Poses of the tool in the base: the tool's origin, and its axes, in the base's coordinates. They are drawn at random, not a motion.
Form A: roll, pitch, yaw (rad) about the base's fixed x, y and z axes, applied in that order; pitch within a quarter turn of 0, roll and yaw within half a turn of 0; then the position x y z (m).
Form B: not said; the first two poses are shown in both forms.
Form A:
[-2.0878, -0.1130, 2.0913, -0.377, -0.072, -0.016]
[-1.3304, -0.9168, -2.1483, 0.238, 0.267, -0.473]
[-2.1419, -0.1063, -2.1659, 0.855, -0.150, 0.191]
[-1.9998, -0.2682, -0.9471, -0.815, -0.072, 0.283]
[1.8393, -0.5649, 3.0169, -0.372, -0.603, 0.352]
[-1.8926, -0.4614, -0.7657, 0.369, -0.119, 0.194]
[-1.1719, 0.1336, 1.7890, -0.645, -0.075, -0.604]
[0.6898, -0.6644, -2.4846, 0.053, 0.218, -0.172]
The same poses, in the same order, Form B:
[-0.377, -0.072, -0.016, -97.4, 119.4, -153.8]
[0.238, 0.267, -0.473, -143.3, 81.7, -22.1]
[0.855, -0.150, 0.191, -97.2, 122.5, -38.0]
[-0.815, -0.072, 0.283, -106.8, 113.6, 28.8]
[-0.372, -0.603, 0.352, 123.3, 102.9, 91.2]
[0.369, -0.119, 0.194, -117.7, 106.5, 37.7]
[-0.645, -0.075, -0.604, -81.7, 67.4, -170.7]
[0.053, 0.218, -0.172, 140.9, 52.6, 90.9]

